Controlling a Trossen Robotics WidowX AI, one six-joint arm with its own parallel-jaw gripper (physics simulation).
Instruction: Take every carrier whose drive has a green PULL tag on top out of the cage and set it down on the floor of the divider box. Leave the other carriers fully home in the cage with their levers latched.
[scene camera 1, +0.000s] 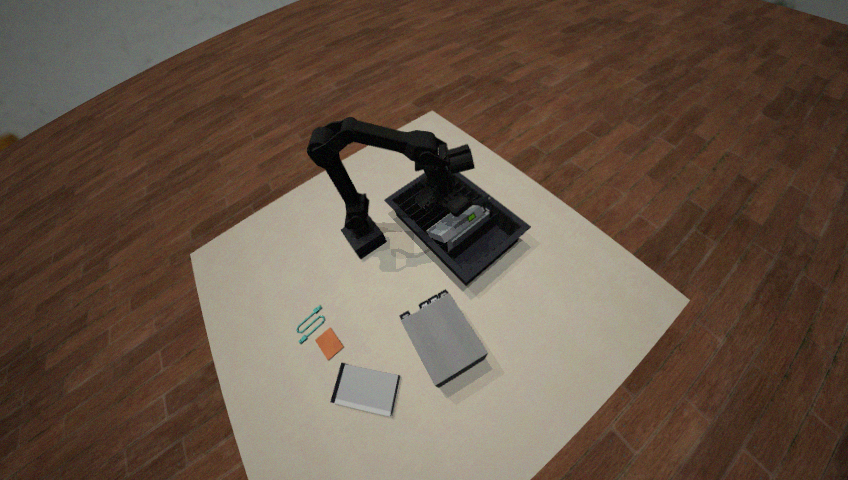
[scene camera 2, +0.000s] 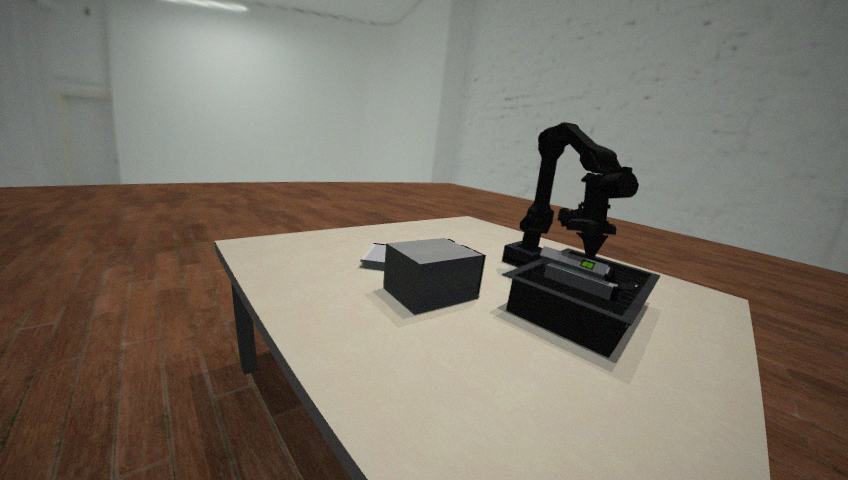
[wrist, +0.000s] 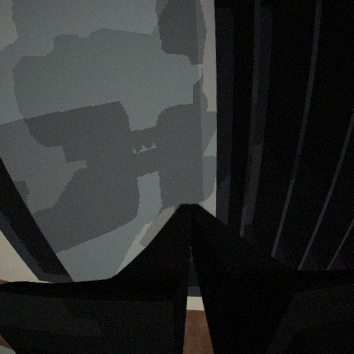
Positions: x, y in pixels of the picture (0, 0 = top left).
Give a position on a black divider box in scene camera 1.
469, 258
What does the grey drive carrier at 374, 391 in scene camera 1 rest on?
The table.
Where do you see a black divider box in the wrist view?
277, 76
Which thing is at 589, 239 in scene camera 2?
My gripper.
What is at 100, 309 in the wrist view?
My gripper.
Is my gripper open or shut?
Shut.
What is my gripper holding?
Nothing.
